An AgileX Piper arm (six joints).
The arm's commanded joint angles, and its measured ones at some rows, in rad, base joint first. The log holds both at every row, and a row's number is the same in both.
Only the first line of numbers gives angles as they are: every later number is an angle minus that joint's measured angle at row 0.
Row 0, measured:
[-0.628 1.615 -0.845 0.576 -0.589 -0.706]
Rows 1 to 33, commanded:
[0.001 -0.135 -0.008 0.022 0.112 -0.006]
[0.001 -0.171 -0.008 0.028 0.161 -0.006]
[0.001 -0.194 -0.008 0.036 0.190 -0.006]
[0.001 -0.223 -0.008 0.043 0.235 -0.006]
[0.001 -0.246 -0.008 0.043 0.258 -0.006]
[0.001 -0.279 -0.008 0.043 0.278 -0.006]
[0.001 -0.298 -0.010 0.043 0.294 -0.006]
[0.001 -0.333 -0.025 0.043 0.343 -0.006]
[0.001 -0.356 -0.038 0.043 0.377 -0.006]
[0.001 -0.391 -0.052 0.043 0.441 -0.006]
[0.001 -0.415 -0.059 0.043 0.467 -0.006]
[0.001 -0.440 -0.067 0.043 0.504 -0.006]
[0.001 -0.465 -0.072 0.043 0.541 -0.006]
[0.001 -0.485 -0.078 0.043 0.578 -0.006]
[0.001 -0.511 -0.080 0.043 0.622 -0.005]
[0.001 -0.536 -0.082 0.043 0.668 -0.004]
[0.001 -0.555 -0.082 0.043 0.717 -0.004]
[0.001 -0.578 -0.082 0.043 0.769 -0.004]
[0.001 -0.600 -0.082 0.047 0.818 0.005]
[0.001 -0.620 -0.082 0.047 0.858 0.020]
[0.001 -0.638 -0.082 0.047 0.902 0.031]
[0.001 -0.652 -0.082 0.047 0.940 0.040]
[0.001 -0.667 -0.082 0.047 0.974 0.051]
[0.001 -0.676 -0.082 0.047 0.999 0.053]
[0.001 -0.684 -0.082 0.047 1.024 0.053]
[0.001 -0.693 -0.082 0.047 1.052 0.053]
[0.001 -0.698 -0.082 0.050 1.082 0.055]
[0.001 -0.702 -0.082 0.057 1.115 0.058]
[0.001 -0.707 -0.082 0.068 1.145 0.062]
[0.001 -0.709 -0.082 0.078 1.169 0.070]
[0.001 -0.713 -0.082 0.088 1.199 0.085]
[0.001 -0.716 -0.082 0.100 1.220 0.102]
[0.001 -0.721 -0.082 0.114 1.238 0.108]
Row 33, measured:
[0.000 -0.702 -0.076 0.070 1.147 0.067]
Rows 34 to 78, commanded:
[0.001 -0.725 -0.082 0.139 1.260 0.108]
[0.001 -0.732 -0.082 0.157 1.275 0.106]
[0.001 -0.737 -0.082 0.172 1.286 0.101]
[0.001 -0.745 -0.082 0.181 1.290 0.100]
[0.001 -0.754 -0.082 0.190 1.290 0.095]
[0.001 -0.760 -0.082 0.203 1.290 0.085]
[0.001 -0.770 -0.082 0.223 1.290 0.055]
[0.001 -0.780 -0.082 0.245 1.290 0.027]
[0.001 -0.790 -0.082 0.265 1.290 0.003]
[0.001 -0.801 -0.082 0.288 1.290 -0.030]
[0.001 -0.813 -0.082 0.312 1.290 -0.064]
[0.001 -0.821 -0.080 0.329 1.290 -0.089]
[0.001 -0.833 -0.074 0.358 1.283 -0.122]
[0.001 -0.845 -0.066 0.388 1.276 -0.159]
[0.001 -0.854 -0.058 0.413 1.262 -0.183]
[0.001 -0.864 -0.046 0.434 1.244 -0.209]
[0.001 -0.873 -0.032 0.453 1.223 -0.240]
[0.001 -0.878 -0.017 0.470 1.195 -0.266]
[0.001 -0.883 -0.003 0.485 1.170 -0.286]
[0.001 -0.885 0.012 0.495 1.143 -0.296]
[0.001 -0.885 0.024 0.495 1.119 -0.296]
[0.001 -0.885 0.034 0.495 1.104 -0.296]
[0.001 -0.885 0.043 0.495 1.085 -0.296]
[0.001 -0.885 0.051 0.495 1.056 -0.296]
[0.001 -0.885 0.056 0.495 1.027 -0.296]
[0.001 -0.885 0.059 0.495 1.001 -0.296]
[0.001 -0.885 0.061 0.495 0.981 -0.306]
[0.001 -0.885 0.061 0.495 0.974 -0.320]
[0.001 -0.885 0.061 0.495 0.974 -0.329]
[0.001 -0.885 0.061 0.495 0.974 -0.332]
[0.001 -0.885 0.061 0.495 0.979 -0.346]
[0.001 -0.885 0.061 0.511 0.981 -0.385]
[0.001 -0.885 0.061 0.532 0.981 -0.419]
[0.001 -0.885 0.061 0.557 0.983 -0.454]
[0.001 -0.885 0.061 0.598 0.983 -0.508]
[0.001 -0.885 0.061 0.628 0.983 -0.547]
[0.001 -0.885 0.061 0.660 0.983 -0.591]
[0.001 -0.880 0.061 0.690 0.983 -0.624]
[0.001 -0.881 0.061 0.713 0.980 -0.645]
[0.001 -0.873 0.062 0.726 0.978 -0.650]
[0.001 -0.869 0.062 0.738 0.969 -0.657]
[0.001 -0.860 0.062 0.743 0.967 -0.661]
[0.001 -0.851 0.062 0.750 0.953 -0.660]
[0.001 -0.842 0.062 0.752 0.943 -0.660]
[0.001 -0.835 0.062 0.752 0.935 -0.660]
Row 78, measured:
[0.001 -0.865 0.057 0.721 0.975 -0.639]
